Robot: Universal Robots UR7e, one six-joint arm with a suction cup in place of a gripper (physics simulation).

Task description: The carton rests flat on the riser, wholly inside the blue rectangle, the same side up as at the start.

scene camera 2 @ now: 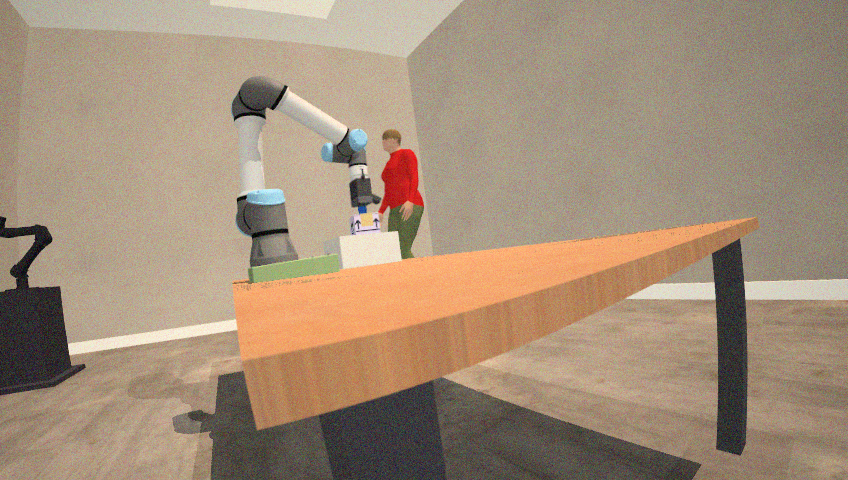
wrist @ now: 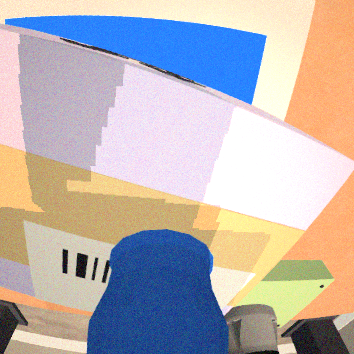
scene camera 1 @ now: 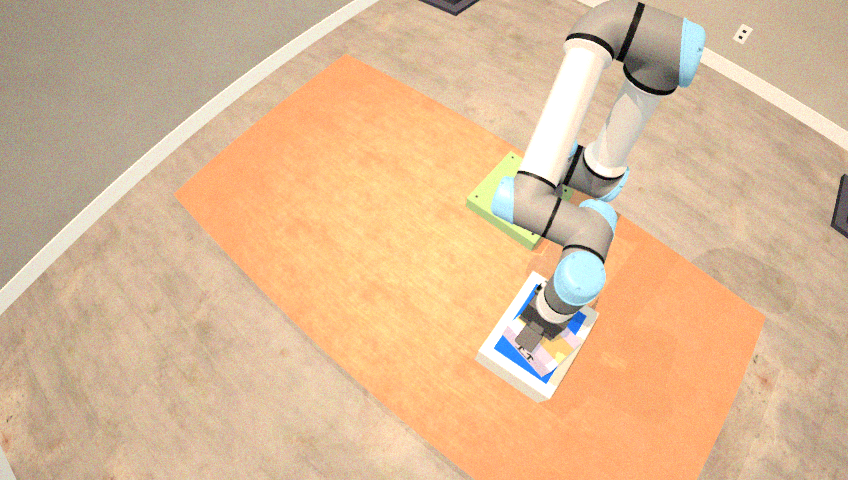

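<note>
The carton, lilac with a yellow band, sits flat on the white riser, its side arrows pointing up in scene camera 2. It stands turned over the blue rectangle. Blue shows beside its near-left side and at the corners; whether its right edge is inside I cannot tell. My gripper, a blue suction cup, is open, at or barely above the carton's top. The cup's contact rim is hidden in the wrist view.
A green slab lies on the orange table near the arm's base. A person in red stands behind the riser. A dark arm on a pedestal stands at the far left.
</note>
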